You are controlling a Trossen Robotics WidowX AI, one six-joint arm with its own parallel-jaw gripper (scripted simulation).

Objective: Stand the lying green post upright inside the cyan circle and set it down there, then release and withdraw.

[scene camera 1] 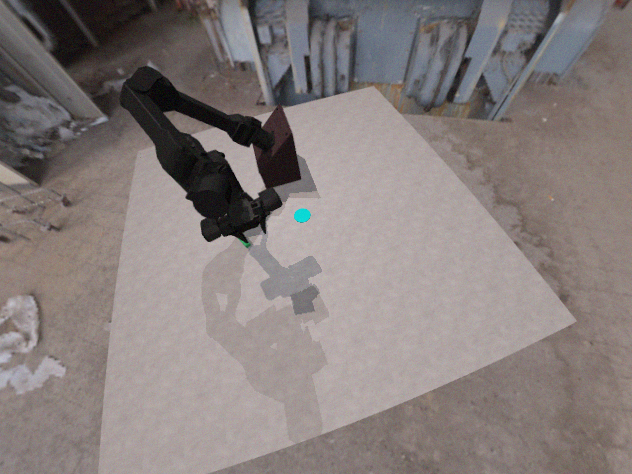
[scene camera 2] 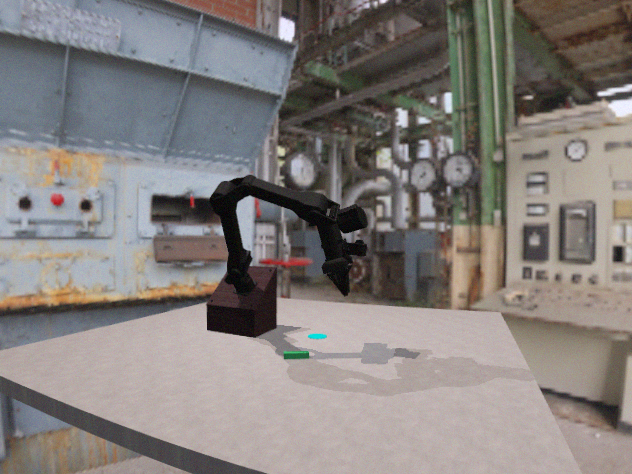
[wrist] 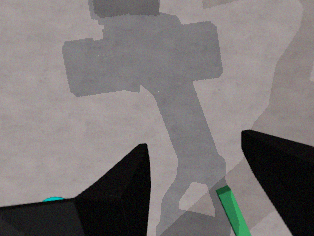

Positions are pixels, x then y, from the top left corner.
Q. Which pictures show my gripper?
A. Scene camera 1, scene camera 2 and the wrist view: all of them.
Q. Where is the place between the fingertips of my gripper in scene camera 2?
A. At 346, 294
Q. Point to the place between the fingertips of my gripper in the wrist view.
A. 194, 145
